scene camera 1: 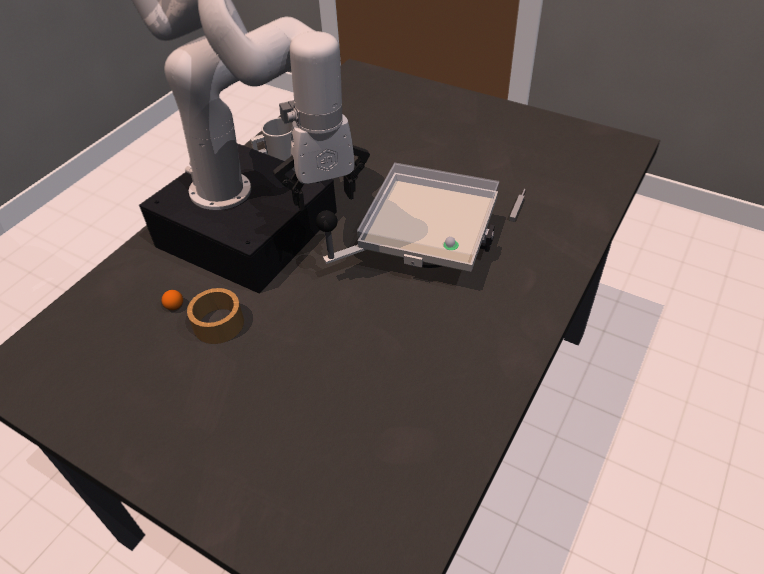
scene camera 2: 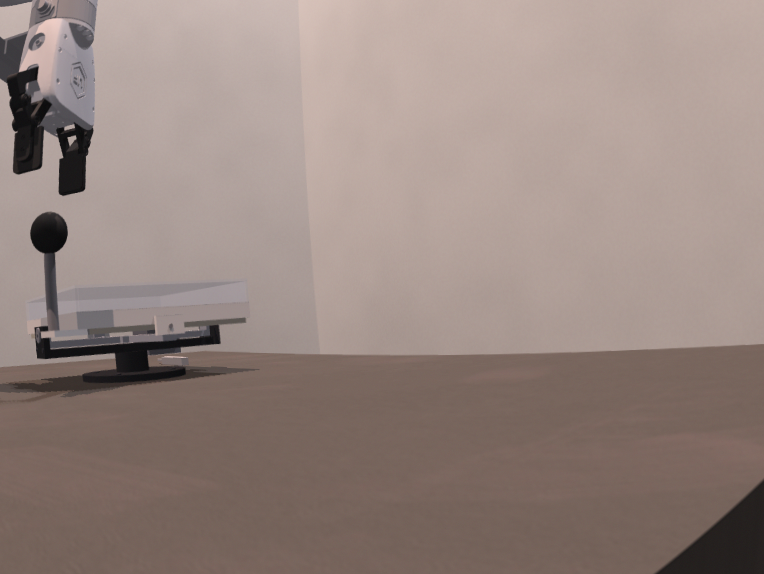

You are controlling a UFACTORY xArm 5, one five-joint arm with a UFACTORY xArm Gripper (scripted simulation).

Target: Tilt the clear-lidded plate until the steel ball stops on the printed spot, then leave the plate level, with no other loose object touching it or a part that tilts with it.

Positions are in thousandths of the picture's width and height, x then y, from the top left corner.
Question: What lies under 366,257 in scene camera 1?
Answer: A grey mug.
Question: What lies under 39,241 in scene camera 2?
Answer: My gripper.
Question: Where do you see a clear-lidded plate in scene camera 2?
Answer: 121,539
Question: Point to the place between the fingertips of my gripper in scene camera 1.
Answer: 425,349
